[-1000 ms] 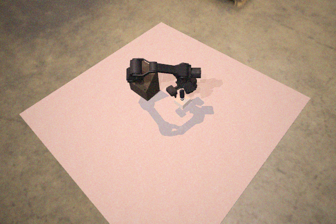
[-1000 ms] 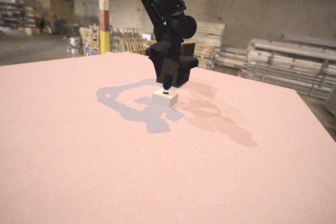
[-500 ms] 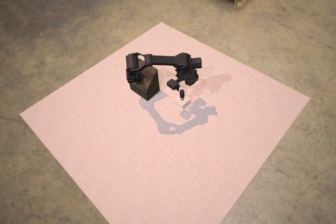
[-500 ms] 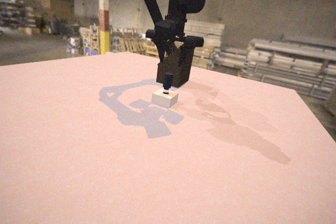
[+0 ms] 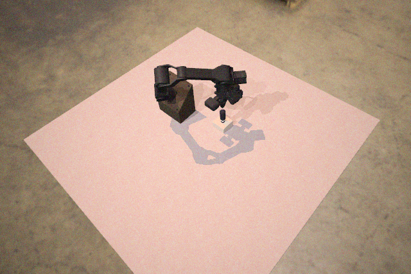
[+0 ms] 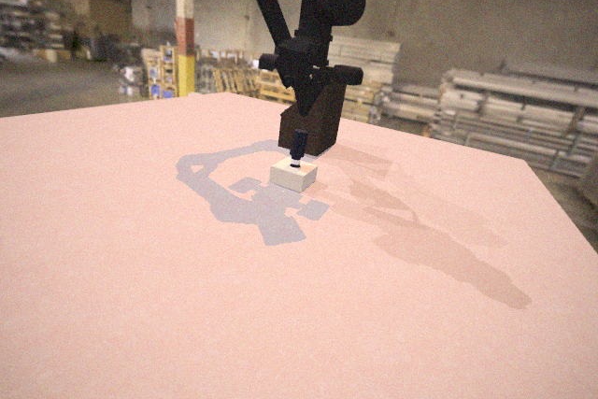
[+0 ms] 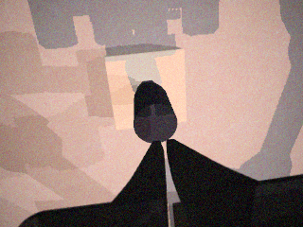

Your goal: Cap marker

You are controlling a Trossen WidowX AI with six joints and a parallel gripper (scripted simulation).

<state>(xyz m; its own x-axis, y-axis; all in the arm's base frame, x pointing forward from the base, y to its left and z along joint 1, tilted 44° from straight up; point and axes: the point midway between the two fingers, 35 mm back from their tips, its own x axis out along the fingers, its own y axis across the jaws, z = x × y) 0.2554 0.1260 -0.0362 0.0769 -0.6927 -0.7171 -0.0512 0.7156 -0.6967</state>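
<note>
My gripper tip is 60 mm above the dark cylindrical cap. Round my gripper tip: dark marker 60 mm below; cream holder block 120 mm below.
</note>
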